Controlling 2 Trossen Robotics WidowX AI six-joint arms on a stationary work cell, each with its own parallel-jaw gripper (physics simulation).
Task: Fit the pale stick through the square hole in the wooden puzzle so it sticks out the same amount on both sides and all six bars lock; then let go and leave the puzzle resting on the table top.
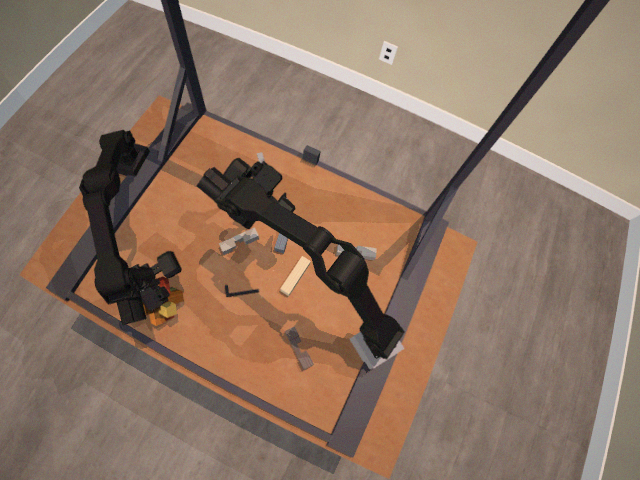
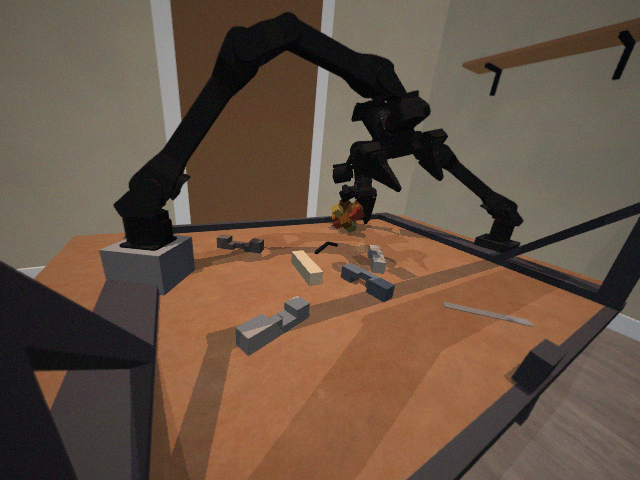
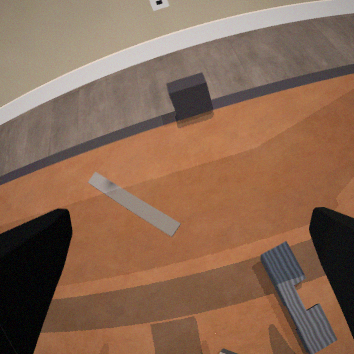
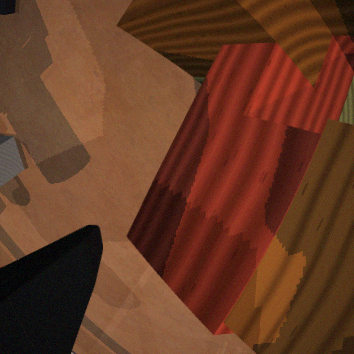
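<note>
The wooden puzzle, a knot of red, orange and yellow bars, rests on the table near its edge. My right gripper is open and low over the puzzle, with the fingers on either side of it. The pale stick lies flat near the middle of the table, apart from both grippers. My left gripper is open and empty. It hangs high above the table, away from the stick.
Several grey notched bars and a bluish one lie scattered. There is also a black L-shaped key, a flat grey strip and a dark cube on the frame rail.
</note>
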